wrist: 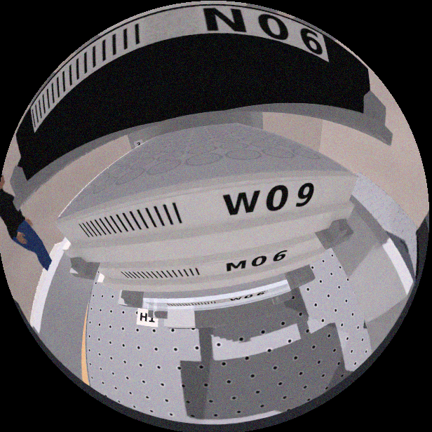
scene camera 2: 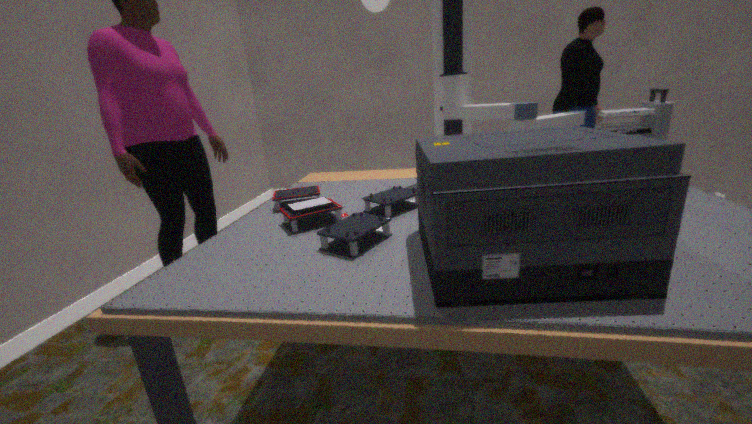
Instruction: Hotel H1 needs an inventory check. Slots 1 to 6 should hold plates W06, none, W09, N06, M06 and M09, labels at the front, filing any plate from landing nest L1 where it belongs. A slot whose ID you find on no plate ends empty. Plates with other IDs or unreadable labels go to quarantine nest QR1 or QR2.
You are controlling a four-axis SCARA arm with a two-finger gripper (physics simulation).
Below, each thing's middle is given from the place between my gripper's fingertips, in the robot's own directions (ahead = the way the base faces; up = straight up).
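Clear plate W06 [wrist: 213, 298], 40 mm below my hand, 20 mm to the right of it. Black plate N06 [wrist: 197, 64], from my hand: 40 mm above, 20 mm to the right.
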